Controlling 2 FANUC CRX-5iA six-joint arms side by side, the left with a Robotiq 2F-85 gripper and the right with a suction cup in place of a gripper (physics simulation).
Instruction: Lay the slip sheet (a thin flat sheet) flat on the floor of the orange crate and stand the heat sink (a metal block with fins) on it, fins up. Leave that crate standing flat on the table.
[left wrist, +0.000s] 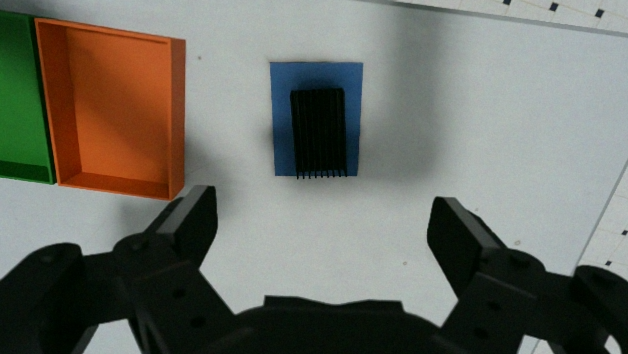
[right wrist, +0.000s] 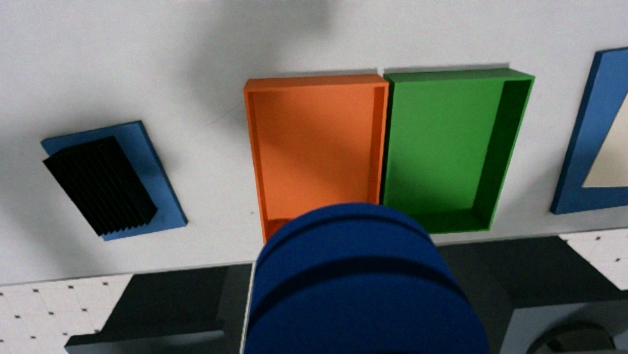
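The orange crate (left wrist: 177, 115) (right wrist: 315, 83) stands flat and empty on the table, its near part hidden by the suction cup in the right wrist view. The black heat sink (left wrist: 319, 131) (right wrist: 100, 182) rests fins up on a blue pad (left wrist: 354, 100) (right wrist: 159, 185). The slip sheet (right wrist: 612, 160), thin and cream, lies on another blue pad (right wrist: 575, 150) at the right edge, partly out of frame. My left gripper (left wrist: 325, 196) is open and empty above the table, short of the heat sink. My right suction cup (right wrist: 345, 235) is blue, with no sheet visible on it; its mouth is hidden.
A green crate (left wrist: 25, 172) (right wrist: 455, 75) stands right beside the orange crate, on the side away from the heat sink. Dark robot stands (right wrist: 175, 300) rise beyond the table's edge at the bottom of the right wrist view.
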